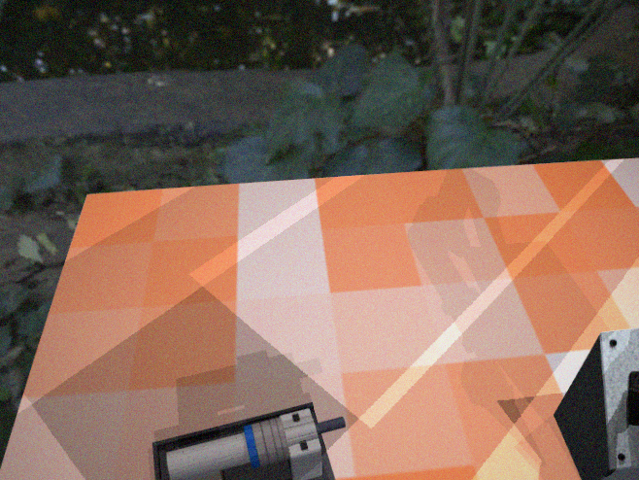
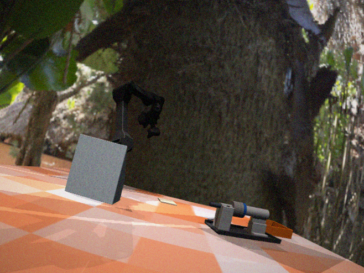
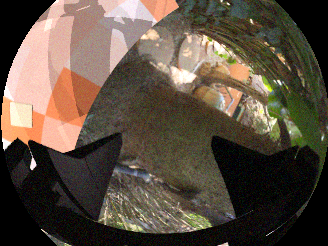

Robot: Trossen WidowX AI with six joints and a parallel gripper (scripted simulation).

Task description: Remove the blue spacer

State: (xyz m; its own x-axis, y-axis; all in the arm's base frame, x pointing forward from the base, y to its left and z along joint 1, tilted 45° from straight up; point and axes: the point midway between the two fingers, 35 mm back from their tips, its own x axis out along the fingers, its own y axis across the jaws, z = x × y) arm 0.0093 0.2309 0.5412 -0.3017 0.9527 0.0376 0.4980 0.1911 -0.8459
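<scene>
Right now the thin dark shaft is 46 cm ahead of my gripper tip, 57 cm to the right of it and 26 cm below it. Round my gripper tip: blue spacer: 51 cm ahead, 56 cm to the right, 26 cm below; small flat plate: 23 cm ahead, 19 cm to the right, 33 cm below; orange tray: 69 cm ahead, 37 cm to the right, 33 cm below.
</scene>
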